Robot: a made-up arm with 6 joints.
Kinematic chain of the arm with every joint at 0, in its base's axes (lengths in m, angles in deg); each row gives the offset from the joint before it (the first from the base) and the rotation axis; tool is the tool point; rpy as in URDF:
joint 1: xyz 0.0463 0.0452 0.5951 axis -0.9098 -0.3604 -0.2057
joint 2: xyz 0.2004 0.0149 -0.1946 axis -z
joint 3: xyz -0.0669 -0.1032 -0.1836 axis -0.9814 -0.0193 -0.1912
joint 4: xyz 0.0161 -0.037 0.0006 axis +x
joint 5: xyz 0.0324 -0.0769 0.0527 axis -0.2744 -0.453 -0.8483
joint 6: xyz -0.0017 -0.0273 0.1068 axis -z
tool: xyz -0.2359 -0.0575 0.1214 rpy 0 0 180
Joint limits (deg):
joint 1: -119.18..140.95
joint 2: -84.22..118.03
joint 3: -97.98..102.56
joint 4: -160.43..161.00
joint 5: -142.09..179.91
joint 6: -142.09..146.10
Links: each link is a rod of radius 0.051 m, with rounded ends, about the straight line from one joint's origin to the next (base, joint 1, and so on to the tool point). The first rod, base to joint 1, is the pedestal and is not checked.
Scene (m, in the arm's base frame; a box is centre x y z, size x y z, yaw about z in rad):
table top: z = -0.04
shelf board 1: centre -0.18 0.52 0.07 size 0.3 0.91 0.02 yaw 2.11
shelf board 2: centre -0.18 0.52 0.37 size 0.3 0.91 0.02 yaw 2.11
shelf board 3: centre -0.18 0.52 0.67 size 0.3 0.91 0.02 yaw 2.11
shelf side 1: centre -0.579 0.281 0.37 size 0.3 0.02 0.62 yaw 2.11
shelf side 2: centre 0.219 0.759 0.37 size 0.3 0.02 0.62 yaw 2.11
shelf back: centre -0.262 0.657 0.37 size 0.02 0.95 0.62 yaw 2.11
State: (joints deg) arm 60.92 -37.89 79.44 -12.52 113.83 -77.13
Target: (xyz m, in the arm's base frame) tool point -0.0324 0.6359 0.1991
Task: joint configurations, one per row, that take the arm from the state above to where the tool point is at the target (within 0.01 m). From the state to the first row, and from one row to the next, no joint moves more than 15 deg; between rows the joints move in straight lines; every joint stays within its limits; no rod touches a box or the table.
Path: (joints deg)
1: 48.64 -32.36 78.89 -20.77 102.63 -86.57
2: 36.36 -26.82 78.35 -29.03 91.44 -96.00
3: 24.09 -21.29 77.80 -37.28 80.24 -105.44
4: 11.81 -15.76 77.26 -45.54 69.05 -114.88
5: -0.47 -10.22 76.71 -53.79 57.85 -124.31
6: -12.29 -8.88 83.18 -59.08 58.79 -124.26
7: -24.12 -7.54 89.64 -64.37 59.73 -124.20
8: -35.94 -6.19 96.10 -69.66 60.67 -124.15
9: -47.77 -4.85 102.56 -74.95 61.61 -124.09

